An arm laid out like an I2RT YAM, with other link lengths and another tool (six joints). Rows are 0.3 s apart.
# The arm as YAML. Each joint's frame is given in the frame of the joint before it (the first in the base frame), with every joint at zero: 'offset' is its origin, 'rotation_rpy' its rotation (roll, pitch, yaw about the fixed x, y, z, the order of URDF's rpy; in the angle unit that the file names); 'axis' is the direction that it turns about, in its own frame. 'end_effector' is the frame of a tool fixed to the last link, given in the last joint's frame.
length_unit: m
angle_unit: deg
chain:
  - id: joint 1
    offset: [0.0, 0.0, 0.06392]
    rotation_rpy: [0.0, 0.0, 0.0]
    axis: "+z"
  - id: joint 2
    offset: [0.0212, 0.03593, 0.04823]
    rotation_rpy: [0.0, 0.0, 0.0]
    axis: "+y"
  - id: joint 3
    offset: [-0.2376, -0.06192, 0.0]
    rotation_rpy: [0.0, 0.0, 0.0]
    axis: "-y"
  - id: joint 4
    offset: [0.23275, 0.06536, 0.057]
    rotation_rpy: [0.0, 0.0, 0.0]
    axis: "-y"
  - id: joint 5
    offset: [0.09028, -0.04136, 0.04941]
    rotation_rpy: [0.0, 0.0, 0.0]
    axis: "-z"
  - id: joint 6
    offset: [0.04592, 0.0, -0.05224]
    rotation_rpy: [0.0, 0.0, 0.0]
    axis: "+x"
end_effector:
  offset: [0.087, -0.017, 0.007]
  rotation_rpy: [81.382, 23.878, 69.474]
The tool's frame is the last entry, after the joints.
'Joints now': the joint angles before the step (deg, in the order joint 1, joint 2, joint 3, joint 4, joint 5, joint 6). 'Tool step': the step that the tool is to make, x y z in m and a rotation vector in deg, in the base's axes. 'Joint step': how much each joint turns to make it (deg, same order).
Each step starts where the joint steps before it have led.
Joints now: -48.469, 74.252, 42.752, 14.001, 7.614, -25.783
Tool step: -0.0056, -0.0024, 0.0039, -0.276, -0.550, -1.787
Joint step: -0.404, -0.564, 0.108, -0.193, 1.252, 0.637
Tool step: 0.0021, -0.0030, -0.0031, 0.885, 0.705, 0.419
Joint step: -0.283, 1.146, 1.096, -1.056, -0.684, -0.168
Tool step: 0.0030, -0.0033, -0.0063, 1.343, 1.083, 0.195
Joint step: -0.072, 1.669, 1.264, -1.314, -0.272, -0.033
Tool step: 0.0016, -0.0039, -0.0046, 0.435, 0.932, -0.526
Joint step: 0.013, 1.550, 0.834, -0.192, 0.652, -0.211
